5 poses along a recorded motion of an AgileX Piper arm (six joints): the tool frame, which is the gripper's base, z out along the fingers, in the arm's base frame.
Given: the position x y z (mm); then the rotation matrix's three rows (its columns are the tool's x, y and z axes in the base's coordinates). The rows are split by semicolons.
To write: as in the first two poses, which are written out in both.
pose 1, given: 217.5 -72.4 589.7; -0.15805 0.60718 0.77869; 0.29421 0.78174 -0.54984; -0.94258 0.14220 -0.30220
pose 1, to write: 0.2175 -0.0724 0.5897; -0.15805 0.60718 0.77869; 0.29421 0.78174 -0.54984; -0.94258 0.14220 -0.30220
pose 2, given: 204.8 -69.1 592.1; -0.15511 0.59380 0.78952; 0.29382 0.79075 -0.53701; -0.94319 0.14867 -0.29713
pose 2, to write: 0.2048 -0.0691 0.5921; -0.15511 0.59380 0.78952; 0.29382 0.79075 -0.53701; -0.94319 0.14867 -0.29713
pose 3, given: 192.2 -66.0 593.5; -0.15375 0.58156 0.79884; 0.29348 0.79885 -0.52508; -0.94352 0.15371 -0.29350
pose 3, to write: 0.1922 -0.0660 0.5935; -0.15375 0.58156 0.79884; 0.29348 0.79885 -0.52508; -0.94352 0.15371 -0.29350
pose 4, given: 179.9 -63.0 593.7; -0.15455 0.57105 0.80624; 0.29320 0.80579 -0.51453; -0.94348 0.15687 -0.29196
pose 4, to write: 0.1799 -0.0630 0.5937; -0.15455 0.57105 0.80624; 0.29320 0.80579 -0.51453; -0.94348 0.15687 -0.29196
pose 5, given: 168.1 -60.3 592.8; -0.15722 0.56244 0.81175; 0.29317 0.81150 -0.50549; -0.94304 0.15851 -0.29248
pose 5, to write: 0.1681 -0.0603 0.5928; -0.15722 0.56244 0.81175; 0.29317 0.81150 -0.50549; -0.94304 0.15851 -0.29248
